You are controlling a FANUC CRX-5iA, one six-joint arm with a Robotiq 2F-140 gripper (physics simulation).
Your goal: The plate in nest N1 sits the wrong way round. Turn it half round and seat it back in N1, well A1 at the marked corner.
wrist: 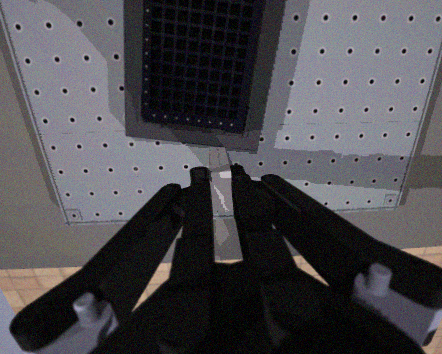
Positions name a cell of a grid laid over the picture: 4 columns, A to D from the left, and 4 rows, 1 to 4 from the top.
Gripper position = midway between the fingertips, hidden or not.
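Visible: my gripper (B2), together with a dark well plate (B1).
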